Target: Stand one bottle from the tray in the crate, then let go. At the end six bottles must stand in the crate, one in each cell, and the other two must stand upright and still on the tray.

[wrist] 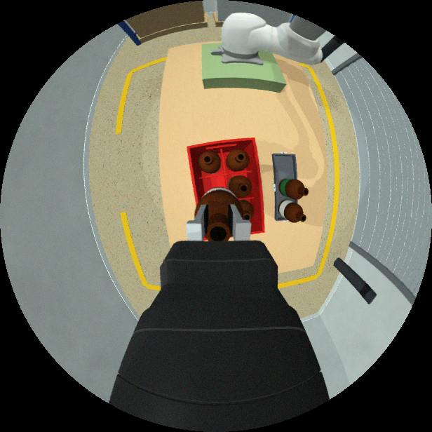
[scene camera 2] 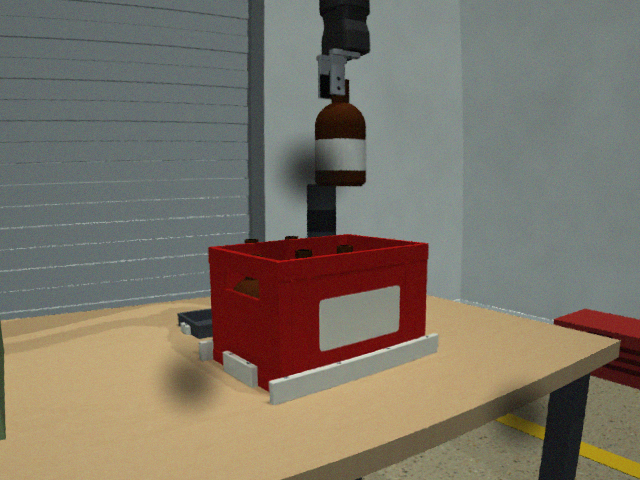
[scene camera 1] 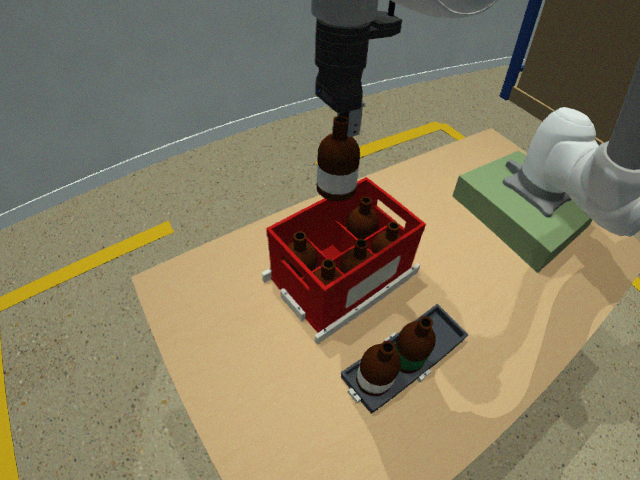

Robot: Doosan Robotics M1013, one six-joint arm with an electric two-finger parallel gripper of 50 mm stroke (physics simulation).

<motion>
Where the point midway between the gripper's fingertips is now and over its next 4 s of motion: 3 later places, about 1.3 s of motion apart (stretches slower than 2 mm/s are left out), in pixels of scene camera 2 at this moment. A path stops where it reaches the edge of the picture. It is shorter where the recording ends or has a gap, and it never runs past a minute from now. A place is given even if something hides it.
My gripper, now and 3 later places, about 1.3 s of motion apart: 331, 96; 322, 197; 331, 183; 333, 245
</motion>
